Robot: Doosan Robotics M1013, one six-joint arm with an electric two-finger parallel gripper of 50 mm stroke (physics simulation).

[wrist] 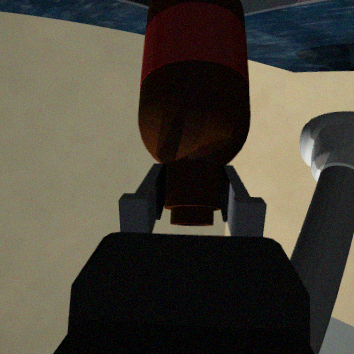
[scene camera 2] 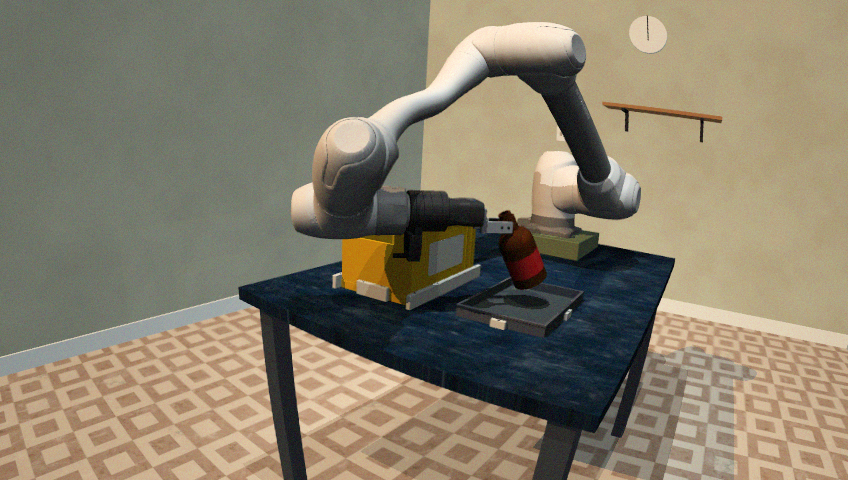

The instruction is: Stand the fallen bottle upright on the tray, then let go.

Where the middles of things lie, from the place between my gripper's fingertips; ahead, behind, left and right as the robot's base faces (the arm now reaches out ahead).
The brown bottle point(scene camera 2: 520, 253) is 50 mm below my hand, 20 mm to the left of it and 20 mm behind it. Round my hand: pale rail point(scene camera 2: 413, 300) 160 mm below, 150 mm to the right, 40 mm behind.
